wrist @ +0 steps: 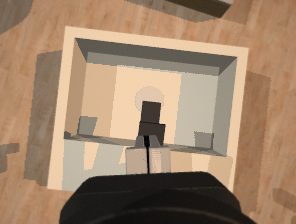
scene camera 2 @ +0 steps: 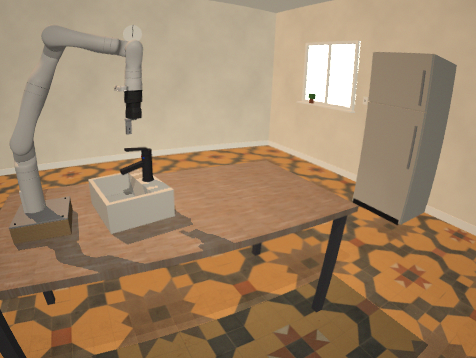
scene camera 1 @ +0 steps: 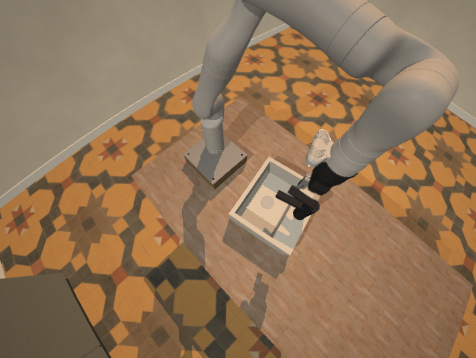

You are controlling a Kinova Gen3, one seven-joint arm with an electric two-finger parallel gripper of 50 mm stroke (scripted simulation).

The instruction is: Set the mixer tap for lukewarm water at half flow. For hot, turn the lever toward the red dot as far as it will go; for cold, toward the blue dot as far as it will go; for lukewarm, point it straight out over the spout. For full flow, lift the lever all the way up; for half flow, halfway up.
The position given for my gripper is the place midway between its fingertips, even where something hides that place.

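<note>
Mixer tap point(scene camera 1: 299, 213), also point(wrist: 150, 112). Basin point(scene camera 1: 257, 206), also point(wrist: 104, 77) and point(scene camera 2: 132, 210). My gripper point(scene camera 1: 300, 186), also point(wrist: 146, 148).
</note>
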